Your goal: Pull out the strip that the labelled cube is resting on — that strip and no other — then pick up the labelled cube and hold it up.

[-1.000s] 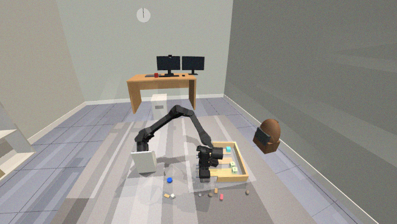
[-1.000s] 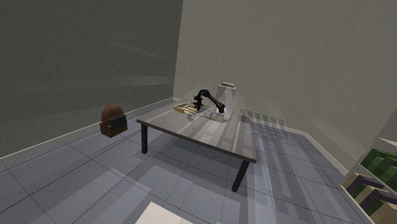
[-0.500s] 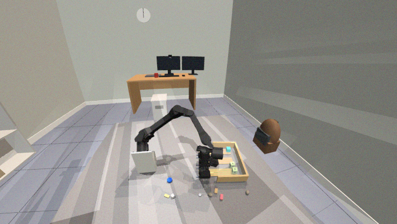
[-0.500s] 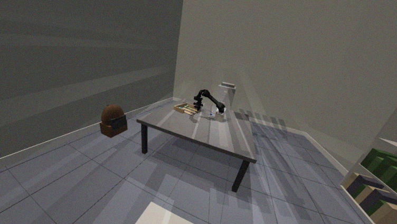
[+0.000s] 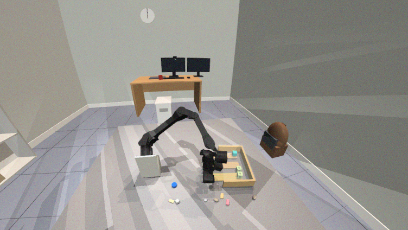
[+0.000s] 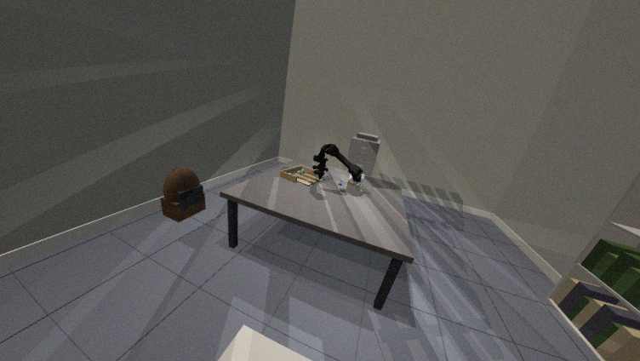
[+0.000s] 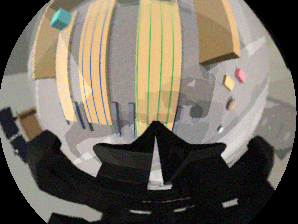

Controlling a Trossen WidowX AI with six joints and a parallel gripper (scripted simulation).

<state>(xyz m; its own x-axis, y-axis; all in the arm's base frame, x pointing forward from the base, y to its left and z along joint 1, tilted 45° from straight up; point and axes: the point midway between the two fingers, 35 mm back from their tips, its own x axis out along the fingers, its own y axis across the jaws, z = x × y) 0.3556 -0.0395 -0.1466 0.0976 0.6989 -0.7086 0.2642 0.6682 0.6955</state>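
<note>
The strip is 9 cm ahead of my gripper tip and 3 cm to the right of it. Round my gripper tip: blue disc 21 cm behind.
</note>
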